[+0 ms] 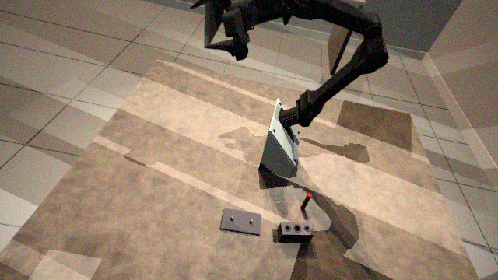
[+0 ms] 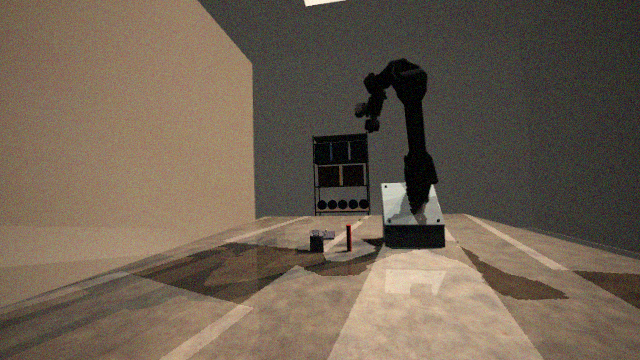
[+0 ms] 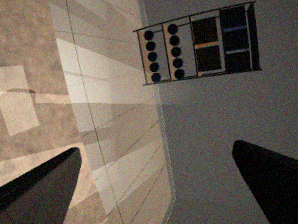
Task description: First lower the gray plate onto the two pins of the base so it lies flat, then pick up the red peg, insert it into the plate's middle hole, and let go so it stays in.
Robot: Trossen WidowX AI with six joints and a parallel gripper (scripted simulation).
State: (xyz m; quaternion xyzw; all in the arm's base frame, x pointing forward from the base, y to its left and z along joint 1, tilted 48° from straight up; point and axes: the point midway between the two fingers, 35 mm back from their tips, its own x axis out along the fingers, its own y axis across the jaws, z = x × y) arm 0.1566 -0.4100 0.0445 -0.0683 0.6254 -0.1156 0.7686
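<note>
Now: the gray plate 18 cm ahead of my gripper tip, 39 cm to the left of it and 45 cm below it. Also, from my gripper tip: flat base (19 cm ahead, 23 cm to the left, 48 cm below); red peg (7 cm ahead, 41 cm to the left, 45 cm below).
</note>
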